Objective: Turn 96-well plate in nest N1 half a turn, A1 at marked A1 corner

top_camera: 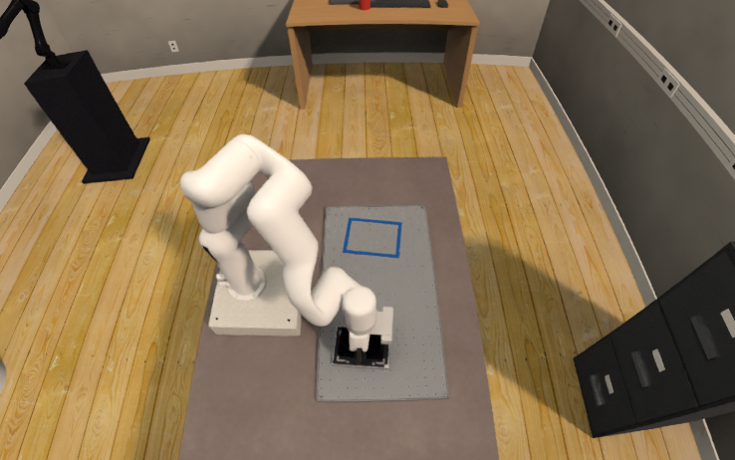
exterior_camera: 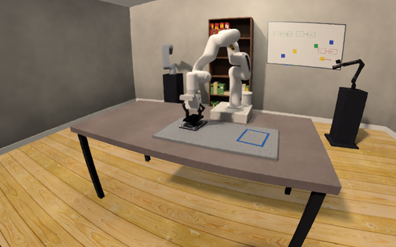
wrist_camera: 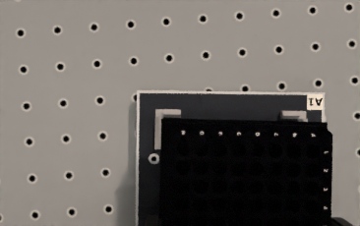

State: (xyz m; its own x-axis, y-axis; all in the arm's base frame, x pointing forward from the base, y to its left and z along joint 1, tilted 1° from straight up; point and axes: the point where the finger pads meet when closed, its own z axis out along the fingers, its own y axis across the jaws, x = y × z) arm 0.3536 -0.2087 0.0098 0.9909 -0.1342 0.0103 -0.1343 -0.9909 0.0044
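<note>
Right now the plate nest N1 is 5 cm below my hand. The rest, counted from my hand: black 96-well plate (1 cm below).
</note>
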